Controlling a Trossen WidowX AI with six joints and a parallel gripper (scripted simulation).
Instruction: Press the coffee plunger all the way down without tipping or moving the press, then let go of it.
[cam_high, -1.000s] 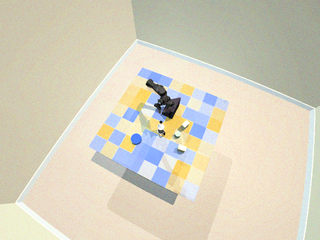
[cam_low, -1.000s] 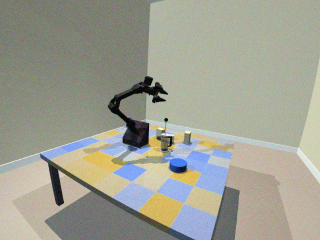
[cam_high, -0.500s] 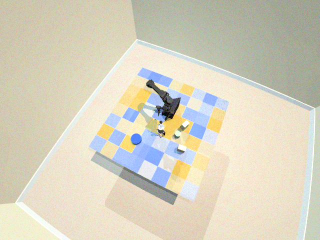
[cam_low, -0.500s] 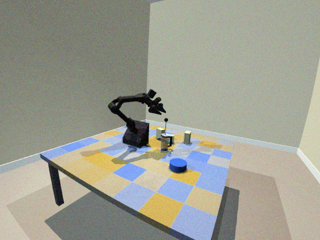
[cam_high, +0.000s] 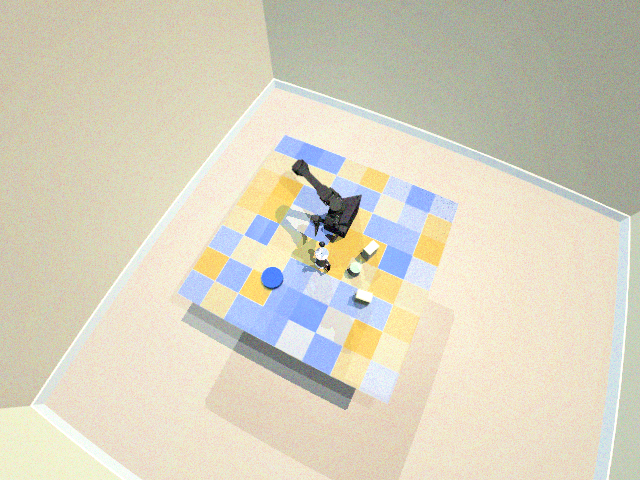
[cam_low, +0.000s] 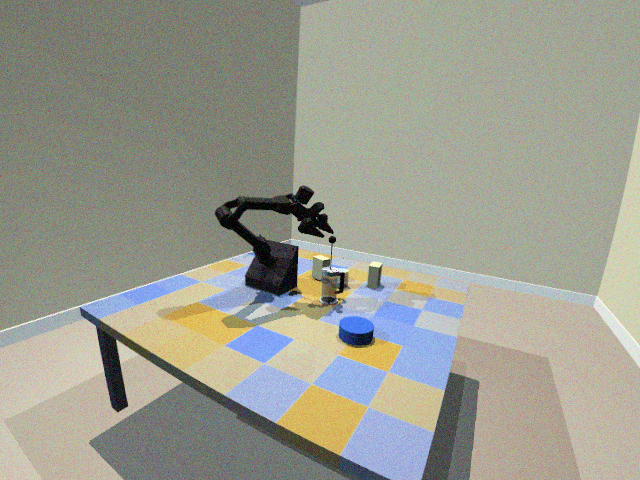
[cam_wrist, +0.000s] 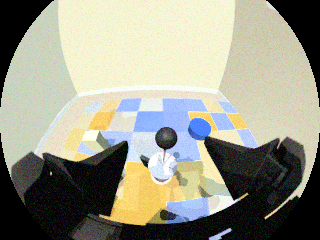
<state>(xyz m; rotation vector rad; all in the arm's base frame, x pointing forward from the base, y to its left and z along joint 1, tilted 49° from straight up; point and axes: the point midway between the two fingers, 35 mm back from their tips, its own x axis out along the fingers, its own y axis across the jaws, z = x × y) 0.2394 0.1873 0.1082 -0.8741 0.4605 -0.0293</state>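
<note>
Right now my gripper tip is 20 mm short of the coffee press, 20 mm to the right of it and 160 mm above it.
</note>
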